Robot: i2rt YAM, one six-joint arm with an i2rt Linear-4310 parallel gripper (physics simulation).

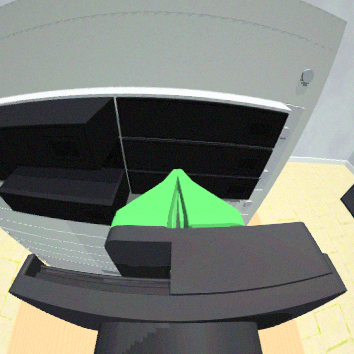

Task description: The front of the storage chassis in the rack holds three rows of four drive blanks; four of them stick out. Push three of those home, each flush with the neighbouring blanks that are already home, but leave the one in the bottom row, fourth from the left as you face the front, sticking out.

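Places are measured from the arm's base along level axes (x right, y back, z down), in metres.
Pixels of known places: gripper, between the fingertips: [177,175].
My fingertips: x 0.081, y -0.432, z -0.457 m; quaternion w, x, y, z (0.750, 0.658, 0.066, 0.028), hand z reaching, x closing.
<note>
Ahead of a thing's pixels: the offset from my fingertips to its top centre. "spot": to the spot under its first point.
My gripper [177,175] is shut and empty; its green fingertips overlap the lower blanks of the right-hand column, and contact cannot be told. In that column the top blank {dz -0.059, dx +0.023, dy -0.058 m} [195,120], middle blank {dz -0.031, dx +0.023, dy -0.058 m} [200,156] and bottom blank {dz +0.007, dx +0.051, dy +0.008 m} [235,187] look about level with each other; the fingers hide part of the bottom one. In the column to its left, the upper blank {dz -0.059, dx -0.091, dy -0.040 m} [45,145] sticks far out, with its top and side showing. The lower blank {dz -0.002, dx -0.091, dy -0.040 m} [65,200] of that column also sticks out. The blank between them is mostly hidden. The other columns do not show.
The grey rack panel [165,55] spans above the blanks, with a round knob {spot: dz -0.083, dx +0.083, dy -0.002 m} [307,76] at its right. The chassis's right edge carries small screws. Pale grey slotted panels [60,240] lie below the left column. A dark object [348,200] shows at the right edge, over the yellow floor.
</note>
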